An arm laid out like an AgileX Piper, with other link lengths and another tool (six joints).
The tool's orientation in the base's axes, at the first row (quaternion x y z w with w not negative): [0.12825 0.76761 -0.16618 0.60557]
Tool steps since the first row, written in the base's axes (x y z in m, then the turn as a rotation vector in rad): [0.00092 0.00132 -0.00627 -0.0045 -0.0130 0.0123]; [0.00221 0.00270 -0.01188 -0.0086 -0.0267 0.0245]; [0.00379 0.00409 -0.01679 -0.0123 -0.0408 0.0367]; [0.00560 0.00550 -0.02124 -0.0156 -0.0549 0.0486]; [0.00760 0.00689 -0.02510 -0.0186 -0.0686 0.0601]
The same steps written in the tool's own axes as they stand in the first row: [0.00588 0.00220 0.00160 -0.0109 -0.0149 -0.0013]; [0.01102 0.00453 0.00336 -0.0217 -0.0302 -0.0018]; [0.01542 0.00691 0.00523 -0.0326 -0.0458 -0.0019]; [0.01932 0.00936 0.00720 -0.0434 -0.0611 -0.0016]; [0.02260 0.01181 0.00922 -0.0538 -0.0760 -0.0010]
